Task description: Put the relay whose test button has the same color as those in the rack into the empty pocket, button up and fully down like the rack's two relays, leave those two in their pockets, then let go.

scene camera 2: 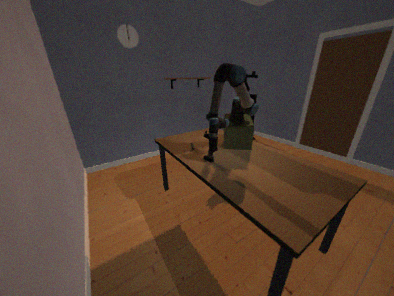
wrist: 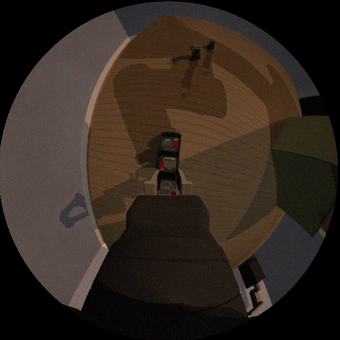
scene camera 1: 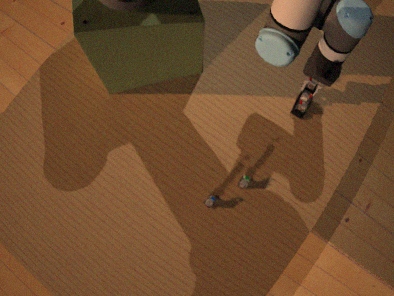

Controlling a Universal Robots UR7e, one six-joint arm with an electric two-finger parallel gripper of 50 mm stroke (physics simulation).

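Pixels of known places: gripper, fingertip midpoint: (scene camera 2: 210,157) (scene camera 1: 308,90); arm's base at its link origin: (scene camera 2: 236,118).
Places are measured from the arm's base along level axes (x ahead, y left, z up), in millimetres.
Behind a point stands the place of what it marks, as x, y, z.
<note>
The black rack (scene camera 1: 298,113) @[466, 92, -265] (scene camera 2: 208,158) (wrist: 171,134) holds two grey relays with red buttons, the far one (wrist: 168,144) and the middle one (wrist: 170,163), both button up. My gripper (scene camera 1: 312,86) @[454, 163, -252] (wrist: 168,175) is shut on a third red-button relay (wrist: 166,189), button up, at the rack's near pocket. The fingers hide its lower part, and I cannot tell how deep it sits. A green-button relay (scene camera 1: 244,182) @[451, -152, -244] (wrist: 196,53) and a blue-button relay (scene camera 1: 210,201) @[412, -238, -244] (wrist: 211,45) stand apart on the table.
The green box-shaped base (scene camera 1: 150,57) @[103, -63, -140] (scene camera 2: 238,136) @[81, 123, -145] (wrist: 305,167) under the arm stands to one side of the rack. The wooden table (scene camera 1: 120,220) @[260, -413, -286] (scene camera 2: 300,200) @[329, 876, -286] carries broad arm shadows. The table's edge runs left of the rack in the wrist view.
</note>
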